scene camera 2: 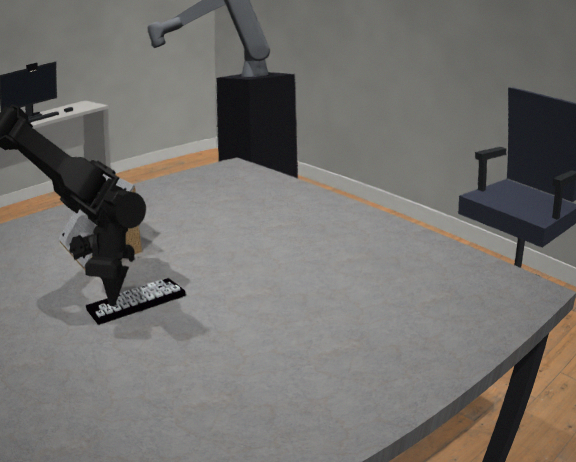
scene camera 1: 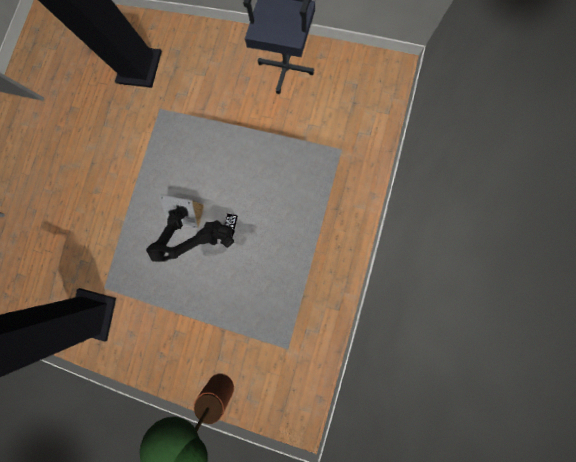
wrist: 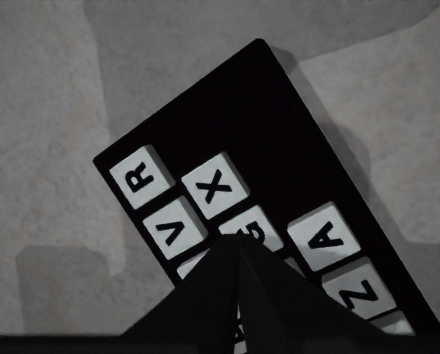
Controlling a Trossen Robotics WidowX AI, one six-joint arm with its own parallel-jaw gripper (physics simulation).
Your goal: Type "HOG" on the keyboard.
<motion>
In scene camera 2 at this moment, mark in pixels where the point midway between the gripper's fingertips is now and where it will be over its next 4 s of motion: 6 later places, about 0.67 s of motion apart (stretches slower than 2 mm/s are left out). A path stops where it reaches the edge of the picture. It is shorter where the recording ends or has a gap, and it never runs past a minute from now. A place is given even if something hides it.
My gripper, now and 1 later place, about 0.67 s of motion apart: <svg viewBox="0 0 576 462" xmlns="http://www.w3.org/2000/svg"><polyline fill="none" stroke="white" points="112,305 112,290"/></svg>
</motion>
